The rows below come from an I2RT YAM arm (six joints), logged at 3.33 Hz.
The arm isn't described. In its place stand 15 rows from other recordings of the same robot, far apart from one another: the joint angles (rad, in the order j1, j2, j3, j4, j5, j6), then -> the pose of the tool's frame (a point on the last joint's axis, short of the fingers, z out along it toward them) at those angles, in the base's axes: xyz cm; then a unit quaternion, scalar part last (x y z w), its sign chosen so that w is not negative.
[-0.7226, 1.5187, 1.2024, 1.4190, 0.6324, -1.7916] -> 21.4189, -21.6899, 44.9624, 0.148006, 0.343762, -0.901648, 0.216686
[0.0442, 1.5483, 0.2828, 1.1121, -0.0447, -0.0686] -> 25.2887, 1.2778, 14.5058, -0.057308, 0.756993, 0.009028, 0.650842
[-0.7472, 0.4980, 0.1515, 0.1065, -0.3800, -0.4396] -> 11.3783, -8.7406, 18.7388, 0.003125, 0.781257, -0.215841, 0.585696
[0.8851, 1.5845, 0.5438, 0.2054, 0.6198, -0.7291] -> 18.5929, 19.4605, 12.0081, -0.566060, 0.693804, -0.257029, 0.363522
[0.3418, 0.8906, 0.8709, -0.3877, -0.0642, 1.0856] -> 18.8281, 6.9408, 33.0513, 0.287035, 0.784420, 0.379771, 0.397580
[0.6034, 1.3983, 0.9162, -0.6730, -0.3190, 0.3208] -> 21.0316, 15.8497, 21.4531, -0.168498, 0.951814, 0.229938, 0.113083
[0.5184, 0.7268, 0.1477, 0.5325, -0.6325, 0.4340] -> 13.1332, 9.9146, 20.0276, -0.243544, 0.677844, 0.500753, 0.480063
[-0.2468, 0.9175, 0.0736, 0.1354, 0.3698, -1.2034] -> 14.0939, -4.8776, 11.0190, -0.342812, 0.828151, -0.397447, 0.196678
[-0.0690, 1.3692, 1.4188, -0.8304, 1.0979, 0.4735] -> 27.0110, -5.0435, 38.0731, 0.404416, 0.704796, -0.405855, 0.418320
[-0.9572, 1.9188, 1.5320, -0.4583, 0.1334, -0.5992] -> 24.4931, -35.5995, 24.3075, 0.189362, 0.913695, -0.292989, 0.208475
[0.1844, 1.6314, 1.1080, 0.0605, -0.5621, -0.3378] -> 36.1569, 8.6741, 26.0031, -0.351888, 0.751728, 0.196465, 0.521998
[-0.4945, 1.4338, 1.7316, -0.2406, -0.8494, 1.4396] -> 27.4906, -11.7855, 50.9848, 0.344927, 0.601787, 0.553426, 0.461083
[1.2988, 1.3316, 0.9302, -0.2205, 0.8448, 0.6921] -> 10.2418, 26.8116, 27.2613, -0.063635, 0.830261, 0.151182, 0.532693
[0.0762, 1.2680, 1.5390, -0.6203, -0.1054, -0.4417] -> 26.3017, 2.3837, 45.1444, -0.238684, 0.783071, -0.061642, 0.570990
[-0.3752, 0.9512, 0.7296, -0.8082, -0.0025, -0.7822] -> 16.3168, -6.4169, 23.9163, -0.195077, 0.943685, -0.145139, 0.224361
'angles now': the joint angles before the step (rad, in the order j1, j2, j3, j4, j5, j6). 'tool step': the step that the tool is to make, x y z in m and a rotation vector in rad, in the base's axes. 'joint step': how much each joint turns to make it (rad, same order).
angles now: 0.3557, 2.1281, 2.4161, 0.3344, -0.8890, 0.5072
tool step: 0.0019, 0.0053, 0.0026, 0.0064, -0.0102, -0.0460
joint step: 0.0118, 0.0283, 0.0648, -0.0612, 0.0488, -0.0480
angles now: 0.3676, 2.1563, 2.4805, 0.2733, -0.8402, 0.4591
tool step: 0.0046, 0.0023, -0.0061, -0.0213, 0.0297, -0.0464
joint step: 0.0030, 0.0017, 0.0000, -0.0703, 0.0369, -0.0500
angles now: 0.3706, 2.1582, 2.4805, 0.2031, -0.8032, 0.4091
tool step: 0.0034, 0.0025, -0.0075, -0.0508, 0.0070, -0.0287
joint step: 0.0027, -0.0005, -0.0032, -0.0781, 0.0069, -0.0779
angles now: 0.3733, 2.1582, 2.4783, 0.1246, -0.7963, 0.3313
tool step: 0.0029, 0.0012, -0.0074, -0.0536, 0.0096, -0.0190
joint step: 0.0001, -0.0003, -0.0011, -0.0790, -0.0007, -0.0718
